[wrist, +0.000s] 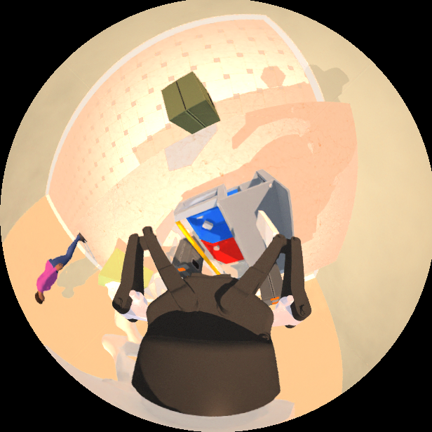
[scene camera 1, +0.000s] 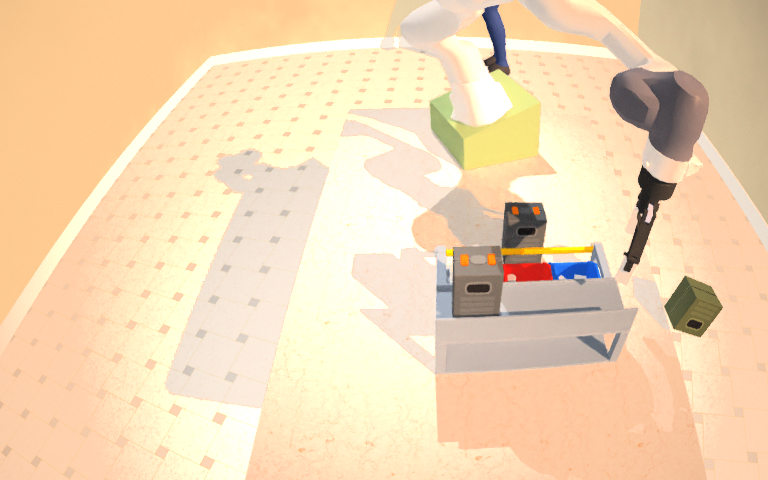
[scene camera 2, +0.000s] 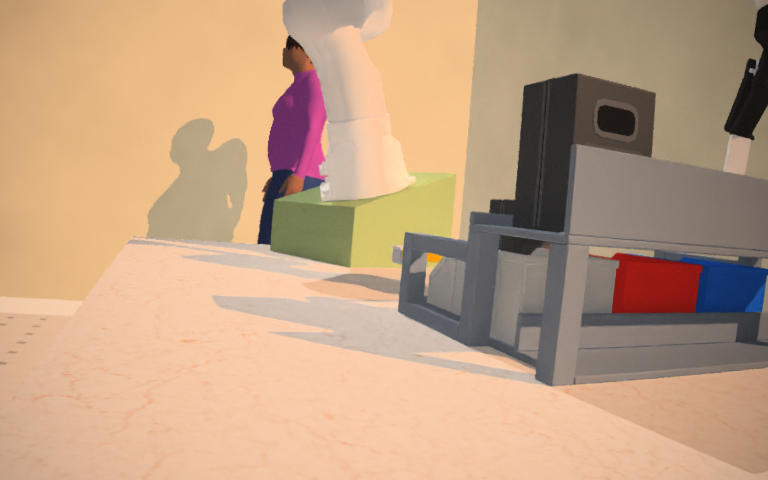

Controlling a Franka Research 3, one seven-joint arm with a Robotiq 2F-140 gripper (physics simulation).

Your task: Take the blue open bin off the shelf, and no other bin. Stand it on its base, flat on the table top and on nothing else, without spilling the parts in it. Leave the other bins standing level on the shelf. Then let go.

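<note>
The blue open bin [scene camera 1: 576, 269] [scene camera 2: 729, 287] [wrist: 212, 231] stands in the grey shelf [scene camera 1: 535, 328] [scene camera 2: 558, 316] [wrist: 241, 210] at its right end in scene camera 1, with pale parts inside. The red bin [scene camera 1: 526, 271] [scene camera 2: 656, 285] [wrist: 227, 252] stands right beside it. Pale grey bins [scene camera 2: 566, 277] fill the other end in scene camera 2. My gripper [scene camera 1: 626, 270] [wrist: 215, 216] is open and empty, in the air to the right of the shelf in scene camera 1. One finger shows at the right edge of scene camera 2.
A yellow bar [scene camera 1: 549, 250] [wrist: 194, 244] runs along the bins' open side. A grey-brown case [scene camera 1: 477, 283] [scene camera 2: 614, 118] stands on the shelf. A dark case [scene camera 1: 523, 223] stands behind. A green case [scene camera 1: 693, 305] [wrist: 191, 102] is tilted near the table's right edge; its support is unclear.
</note>
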